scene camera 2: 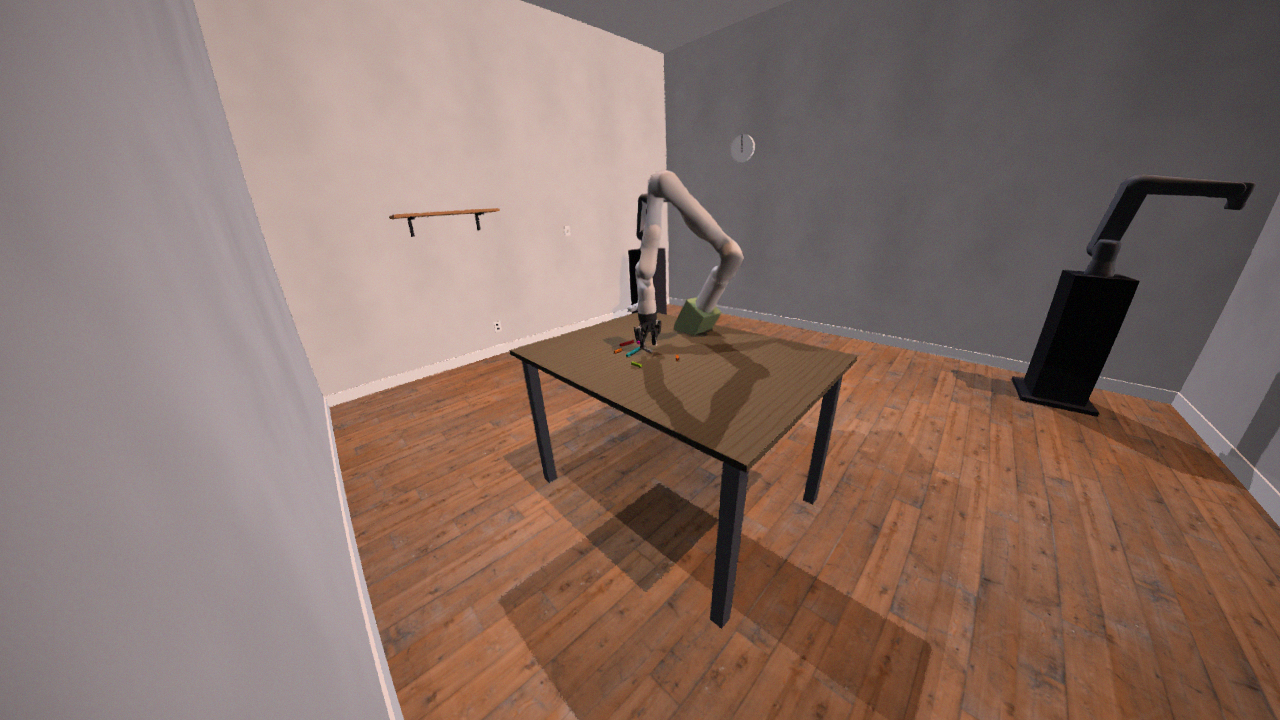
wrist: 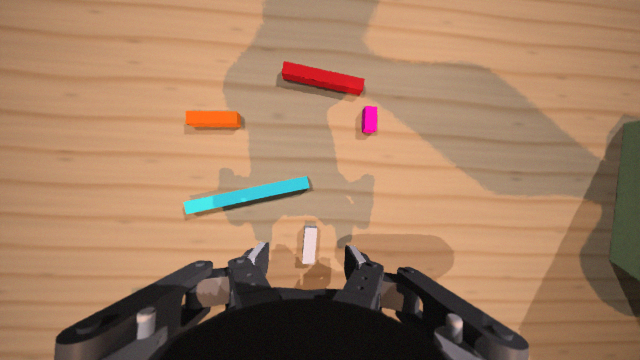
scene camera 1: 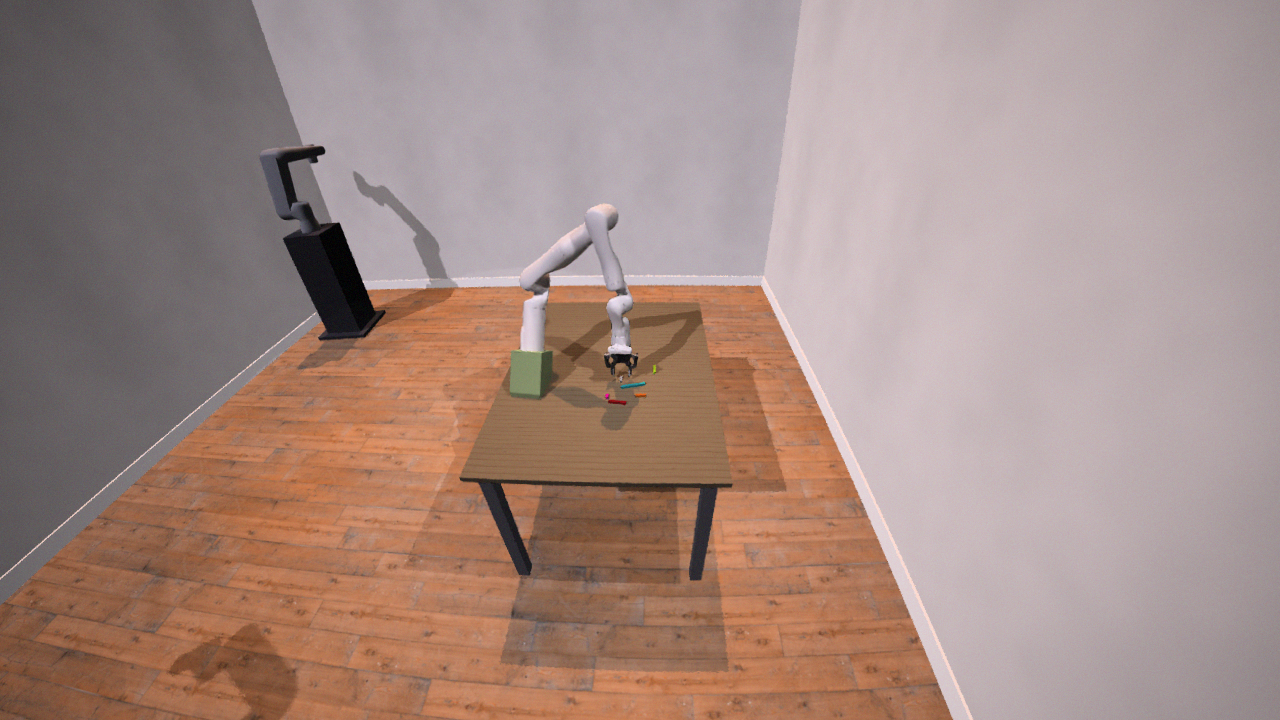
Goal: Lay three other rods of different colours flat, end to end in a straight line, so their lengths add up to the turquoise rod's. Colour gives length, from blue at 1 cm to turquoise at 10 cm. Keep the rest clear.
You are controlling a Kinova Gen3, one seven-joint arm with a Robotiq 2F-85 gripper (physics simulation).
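Seen in the pictures: gripper, between the fingertips: (scene camera 2: 648, 347) (wrist: 307, 256) (scene camera 1: 621, 375); arm's base, origin of its link: (scene camera 2: 704, 306) (scene camera 1: 532, 350).
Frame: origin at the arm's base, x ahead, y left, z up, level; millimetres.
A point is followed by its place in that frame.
Observation:
The turquoise rod (scene camera 1: 632, 385) {x 400, y -109, z -124 mm} (scene camera 2: 634, 351) {x 398, y -103, z -125 mm} (wrist: 247, 195) {x 404, y -105, z -121 mm} lies flat and slanted. A white rod (wrist: 309, 245) {x 356, y -61, z -121 mm} lies below my gripper (scene camera 1: 622, 372) {x 359, y -56, z -109 mm} (scene camera 2: 650, 342) {x 359, y -56, z -109 mm} (wrist: 307, 256) {x 359, y -56, z -109 mm}, which is open and empty; in the wrist view the rod shows between the fingertips. An orange rod (scene camera 1: 640, 395) {x 428, y -173, z -124 mm} (scene camera 2: 618, 350) {x 428, y -168, z -124 mm} (wrist: 212, 119) {x 428, y -169, z -121 mm}, a red rod (scene camera 1: 617, 402) {x 337, y -207, z -124 mm} (scene camera 2: 626, 342) {x 339, y -202, z -121 mm} (wrist: 322, 78) {x 337, y -200, z -121 mm} and a short magenta rod (scene camera 1: 606, 395) {x 295, y -165, z -121 mm} (wrist: 370, 120) {x 298, y -163, z -121 mm} lie apart beyond the turquoise rod in the wrist view. A lime rod (scene camera 1: 654, 368) {x 500, y -7, z -121 mm} (scene camera 2: 636, 364) {x 503, y -3, z -124 mm} lies apart; it does not show in the wrist view.
Another small orange piece (scene camera 2: 677, 357) {x 363, y 92, z -121 mm} lies apart from the other rods on the table (scene camera 1: 581, 456) {x 207, y -463, z -131 mm} (scene camera 2: 787, 376) {x 279, y 502, z -131 mm}. The green block (scene camera 1: 530, 373) {x -1, y -102, z -40 mm} (scene camera 2: 696, 317) {x 67, y -2, z -41 mm} (wrist: 627, 200) {x 49, y -77, z -123 mm} stands at the arm's base. The arm's shadow falls across several rods.

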